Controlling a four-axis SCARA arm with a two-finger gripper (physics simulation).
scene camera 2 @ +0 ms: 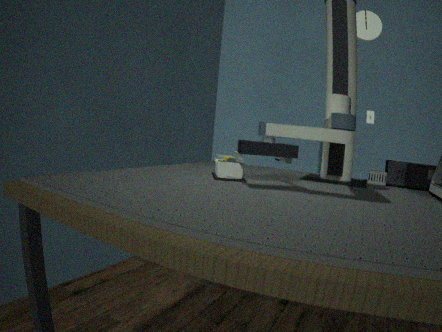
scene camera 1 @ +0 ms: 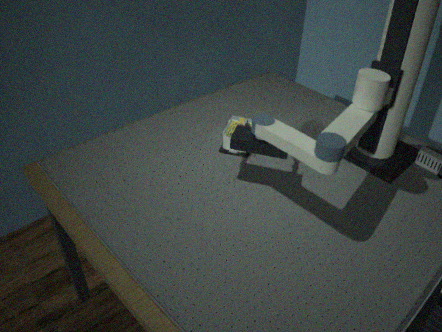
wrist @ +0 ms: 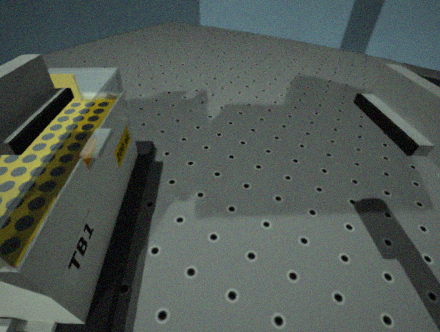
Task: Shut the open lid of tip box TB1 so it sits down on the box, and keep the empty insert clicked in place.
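Frame: origin at the arm's base, x ahead, y left, z up, level; centimetres.
Where they show: gripper, fingertip midpoint: [scene camera 2: 257, 155] [wrist: 219, 76]; arm's base, origin of the base link: [scene camera 2: 334, 183] [scene camera 1: 372, 151].
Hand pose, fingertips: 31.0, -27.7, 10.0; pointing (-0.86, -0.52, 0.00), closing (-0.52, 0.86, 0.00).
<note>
Each offset is from my fingertips to the top centre of the thing, as dx, dy, dz. "spot": to the spot under its first point. Level surfaces: height alone.
Tip box TB1 @[+7.0, -7.8, -0.9] [scene camera 1: 227, 142] [scene camera 2: 228, 169] [wrist: 95, 215] is white and stands upright on a dark base. Its yellow insert @[+7.0, -7.8, -1.2] [scene camera 2: 226, 158] [wrist: 59, 131], with rows of dark holes, sits inside the box. The clear lid @[spot: +1.5, -6.5, -1.0] [wrist: 102, 79] lies low over the insert, with its small front tab @[+4.6, -3.8, -2.3] [wrist: 100, 142] at the labelled long wall. Whether the lid sits fully down is hard to tell. My gripper [scene camera 2: 260, 158] [wrist: 219, 76] is wide open and empty. One finger is over the lid; the other is out over the table. The fingers are mostly hidden in scene camera 1.
The arm's column [scene camera 1: 407, 95] [scene camera 2: 352, 65] rises at the right from a dark base plate. A white slotted rack @[spot: -36.4, +46.8, -2.7] [scene camera 1: 429, 153] [scene camera 2: 369, 178] stands beside it, and a dark box @[spot: -34.5, +62.8, -2.3] [scene camera 2: 407, 174] is farther right. The perforated table @[dz -8.7] [scene camera 1: 165, 210] [scene camera 2: 175, 205] has a wooden edge.
</note>
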